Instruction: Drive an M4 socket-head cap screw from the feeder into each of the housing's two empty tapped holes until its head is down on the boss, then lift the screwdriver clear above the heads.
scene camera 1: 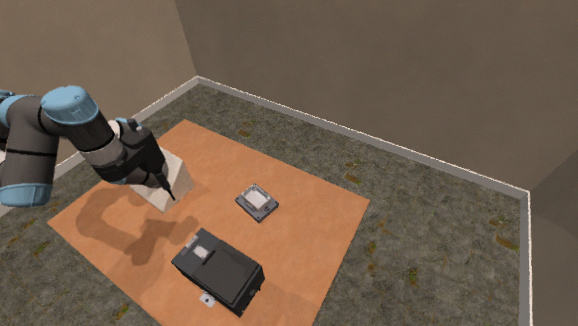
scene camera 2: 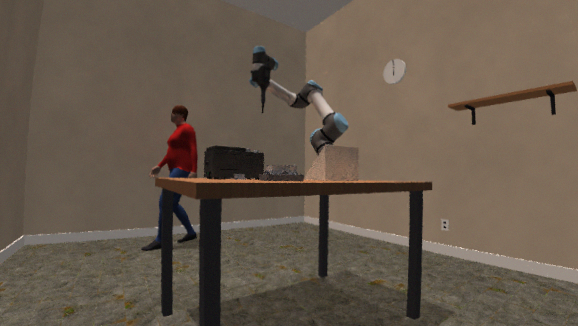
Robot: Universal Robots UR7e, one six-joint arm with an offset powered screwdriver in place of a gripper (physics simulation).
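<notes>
The housing (scene camera 1: 257, 201) (scene camera 2: 281, 172) is a light block on a dark base on the table; its tapped holes are too small to make out. The black feeder (scene camera 1: 222, 270) (scene camera 2: 234, 162) stands beside it, with a small pale plate at its side. My screwdriver (scene camera 1: 174, 199) (scene camera 2: 263, 111) points down, its tip high above the table top; in the scene camera 2 view the tip is well above the feeder and the housing. Whether a screw is on the tip is too small to tell.
The arm rises from a pale slanted pedestal block (scene camera 1: 181, 175) (scene camera 2: 341, 164) on the wooden table (scene camera 1: 310, 215) (scene camera 2: 300, 189). A person in a red top (scene camera 2: 181, 145) is behind the table at the left. A wall shelf (scene camera 2: 515, 96) and a clock (scene camera 2: 394, 71) hang at the right.
</notes>
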